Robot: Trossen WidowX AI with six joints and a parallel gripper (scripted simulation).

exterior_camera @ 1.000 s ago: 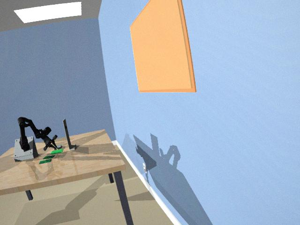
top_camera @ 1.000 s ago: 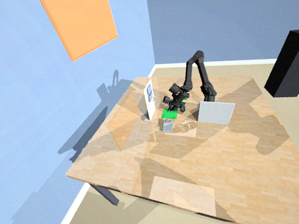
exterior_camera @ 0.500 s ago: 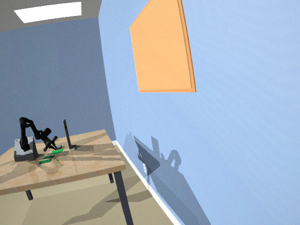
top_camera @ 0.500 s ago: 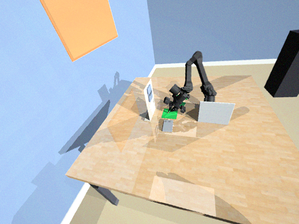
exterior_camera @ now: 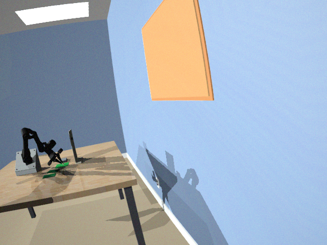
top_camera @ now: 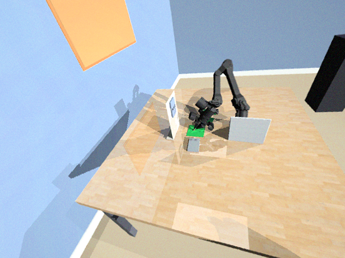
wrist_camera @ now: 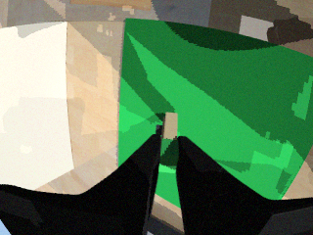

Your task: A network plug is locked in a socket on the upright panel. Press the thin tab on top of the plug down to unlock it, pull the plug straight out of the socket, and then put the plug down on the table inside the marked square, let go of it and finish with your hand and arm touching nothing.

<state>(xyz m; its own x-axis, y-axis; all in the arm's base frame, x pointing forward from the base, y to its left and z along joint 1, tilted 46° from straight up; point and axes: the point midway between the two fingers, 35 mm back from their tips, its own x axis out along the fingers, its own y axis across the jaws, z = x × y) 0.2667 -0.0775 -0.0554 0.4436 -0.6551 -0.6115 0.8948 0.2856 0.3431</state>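
The green network plug is right at my gripper tip. From my gripper tip the other things lie so: cream panel 14 cm ahead, 2 cm to the left, 11 cm above; grey block 15 cm to the left, 1 cm below.
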